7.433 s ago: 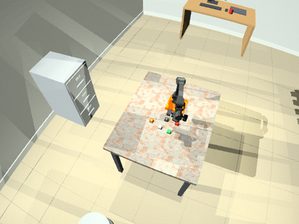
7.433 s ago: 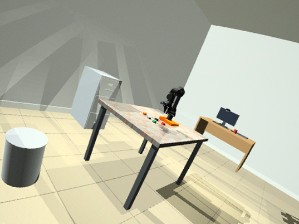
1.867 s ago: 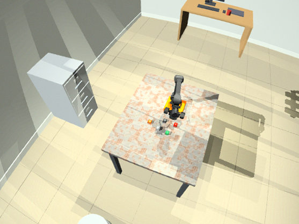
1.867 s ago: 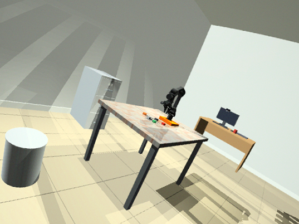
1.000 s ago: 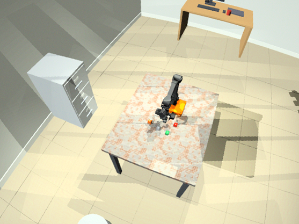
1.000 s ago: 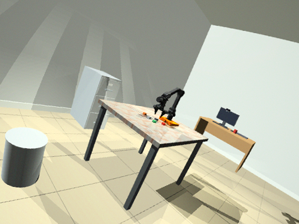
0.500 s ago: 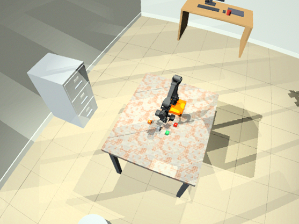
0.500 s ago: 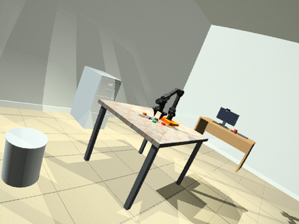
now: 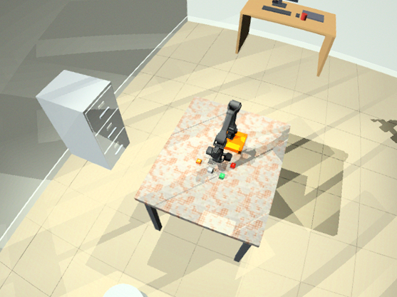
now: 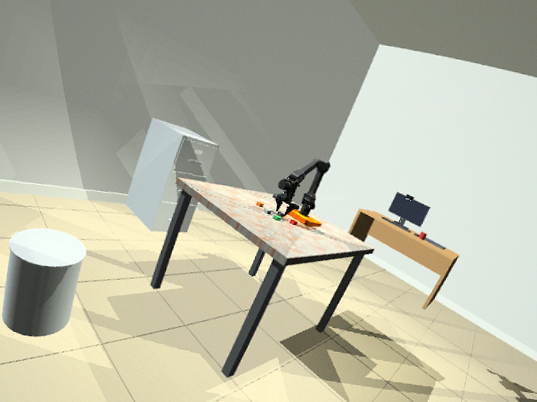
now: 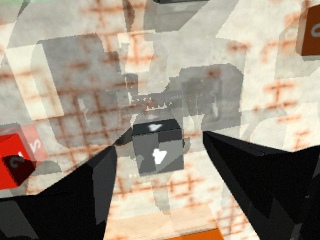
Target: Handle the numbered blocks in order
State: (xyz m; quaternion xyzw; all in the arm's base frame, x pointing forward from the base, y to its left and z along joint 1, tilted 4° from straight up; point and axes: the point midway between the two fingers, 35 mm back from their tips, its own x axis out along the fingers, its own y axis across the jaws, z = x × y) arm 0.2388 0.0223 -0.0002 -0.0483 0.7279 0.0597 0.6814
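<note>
The green block lies 11 cm ahead of my gripper tip and 9 cm to the left of it. Also, from my gripper tip: orange block 8 cm ahead, 12 cm to the right; black block right at my gripper tip; red block 1 cm behind, 12 cm to the left.
</note>
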